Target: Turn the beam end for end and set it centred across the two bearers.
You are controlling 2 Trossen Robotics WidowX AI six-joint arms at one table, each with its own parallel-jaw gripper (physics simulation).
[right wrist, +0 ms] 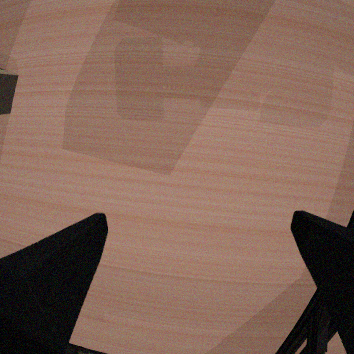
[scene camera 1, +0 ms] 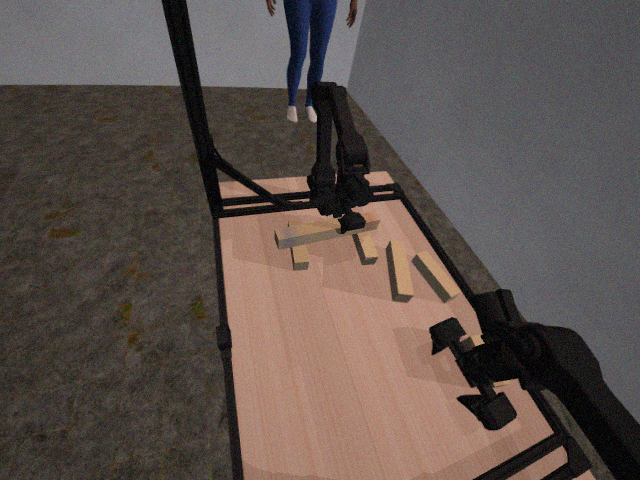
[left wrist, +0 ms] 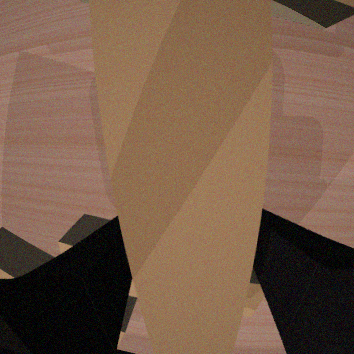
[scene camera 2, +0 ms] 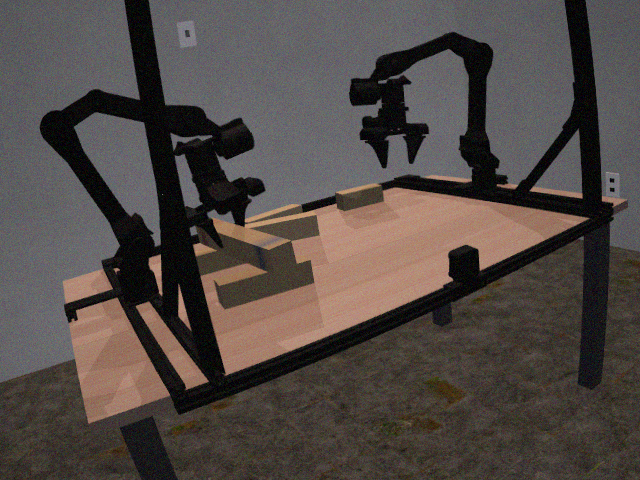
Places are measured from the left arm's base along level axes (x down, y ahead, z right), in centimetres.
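Pixels of known places: left gripper, between the fingertips: [scene camera 1: 339,228] [left wrist: 188,214]; right gripper, between the fingertips: [right wrist: 201,222] [scene camera 1: 445,375] [scene camera 2: 398,166]; left arm's base, origin of its link: [scene camera 1: 316,197] [scene camera 2: 140,298]; right arm's base, origin of its link: [scene camera 2: 485,189].
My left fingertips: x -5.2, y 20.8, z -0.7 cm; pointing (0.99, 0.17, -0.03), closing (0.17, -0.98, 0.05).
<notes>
Ahead of a thing's pixels: the offset from my left fingertips to its top centre.
The long wooden beam {dx -3.0, dy +0.1, dz +3.6 cm} [scene camera 1: 310,237] [scene camera 2: 248,235] [left wrist: 190,150] extends across the two bearers; whether it touches them is unclear. A bluish mark shows near its left end in scene camera 1, a reddish tint near the other end. One bearer {dx +2.7, dy +0.0, dz +13.4 cm} [scene camera 1: 300,258] [scene camera 2: 242,289] is under the marked end; the other bearer {dx +2.7, dy +2.4, dz -8.8 cm} [scene camera 1: 367,252] [scene camera 2: 206,261] is nearer the reddish end. My left gripper [scene camera 1: 352,226] [scene camera 2: 230,235] [left wrist: 188,214] is shut on the beam, nearer the reddish end, with a finger on each side. My right gripper [scene camera 1: 447,374] [scene camera 2: 398,164] [right wrist: 201,222] is open and empty above the table.
Two more wooden blocks, one block {dx +2.1, dy +16.1, dz -15.7 cm} [scene camera 1: 400,273] [scene camera 2: 294,227] and a second block {dx +2.7, dy +20.6, dz -27.2 cm} [scene camera 1: 436,276] [scene camera 2: 276,211], lie beside the bearers. Another block [scene camera 2: 359,197] [right wrist: 7,94] lies near the right arm. Black rails [scene camera 2: 361,315] edge the table. A person [scene camera 1: 310,46] stands beyond it.
</notes>
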